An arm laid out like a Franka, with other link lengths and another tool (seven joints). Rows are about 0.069 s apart.
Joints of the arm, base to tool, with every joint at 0 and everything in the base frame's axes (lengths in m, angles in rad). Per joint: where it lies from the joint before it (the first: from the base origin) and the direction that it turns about. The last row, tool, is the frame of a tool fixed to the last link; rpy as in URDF.
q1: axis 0 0 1 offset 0 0 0.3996
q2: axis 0 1 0 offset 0 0 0
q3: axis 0 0 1 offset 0 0 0.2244
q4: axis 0 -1 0 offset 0.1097 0 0
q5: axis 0 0 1 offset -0.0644 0 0.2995
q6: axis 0 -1 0 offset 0 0 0
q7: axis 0 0 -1 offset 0.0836 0 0
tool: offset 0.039 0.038 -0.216 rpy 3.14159 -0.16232 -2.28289
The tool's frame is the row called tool.
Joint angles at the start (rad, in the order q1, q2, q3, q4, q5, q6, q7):
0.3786 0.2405 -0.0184 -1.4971 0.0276 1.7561 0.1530
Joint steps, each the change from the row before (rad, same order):
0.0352 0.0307 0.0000 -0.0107 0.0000 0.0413 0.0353
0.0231 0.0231 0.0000 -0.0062 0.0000 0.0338 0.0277
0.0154 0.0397 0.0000 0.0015 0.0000 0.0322 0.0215
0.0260 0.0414 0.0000 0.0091 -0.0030 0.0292 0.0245
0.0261 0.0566 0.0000 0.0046 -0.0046 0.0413 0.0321
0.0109 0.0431 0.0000 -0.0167 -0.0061 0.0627 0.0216
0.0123 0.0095 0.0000 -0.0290 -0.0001 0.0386 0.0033
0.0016 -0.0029 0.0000 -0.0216 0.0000 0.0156 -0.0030
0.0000 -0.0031 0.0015 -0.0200 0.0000 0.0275 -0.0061
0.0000 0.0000 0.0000 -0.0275 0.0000 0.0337 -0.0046
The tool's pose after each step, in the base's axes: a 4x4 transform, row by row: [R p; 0 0 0 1], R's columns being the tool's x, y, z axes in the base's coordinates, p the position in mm. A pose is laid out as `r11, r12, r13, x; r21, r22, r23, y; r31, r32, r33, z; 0, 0, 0, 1`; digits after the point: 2 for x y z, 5 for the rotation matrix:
-0.48323, -0.87266, -0.07041, 544.98; -0.86521, 0.48830, -0.11391, 265.73; 0.13379, 0.00587, -0.99099, 374.66; 0, 0, 0, 1
-0.48833, -0.87005, -0.06746, 544.73; -0.86281, 0.49296, -0.11205, 279.35; 0.13074, 0.00348, -0.99141, 362.37; 0, 0, 0, 1
-0.49339, -0.86667, -0.07384, 546.25; -0.85908, 0.49884, -0.11466, 289.15; 0.13621, 0.00686, -0.99066, 342.95; 0, 0, 0, 1
-0.49154, -0.86759, -0.07532, 545.02; -0.85936, 0.49724, -0.11938, 304.45; 0.14103, 0.00605, -0.98999, 325.06; 0, 0, 0, 1
-0.49475, -0.86503, -0.08335, 543.17; -0.85544, 0.50166, -0.12871, 319.09; 0.15315, 0.00762, -0.98817, 296.95; 0, 0, 0, 1
-0.50327, -0.86051, -0.07904, 544.67; -0.85024, 0.50944, -0.13250, 325.16; 0.15429, 0.00052, -0.98803, 270.65; 0, 0, 0, 1
-0.49595, -0.86488, -0.07760, 539.82; -0.85451, 0.50198, -0.13353, 330.95; 0.15444, 0.00009, -0.98800, 257.25; 0, 0, 0, 1
-0.49181, -0.86705, -0.07964, 536.99; -0.85641, 0.49821, -0.13542, 330.57; 0.15710, 0.00161, -0.98758, 251.88; 0, 0, 0, 1
-0.48704, -0.87059, -0.06981, 536.65; -0.86078, 0.49200, -0.13036, 331.67; 0.14783, -0.00340, -0.98901, 248.95; 0, 0, 0, 1
-0.48419, -0.87264, -0.06375, 535.54; -0.86324, 0.48832, -0.12788, 331.12; 0.14272, -0.00688, -0.98974, 241.73; 0, 0, 0, 1

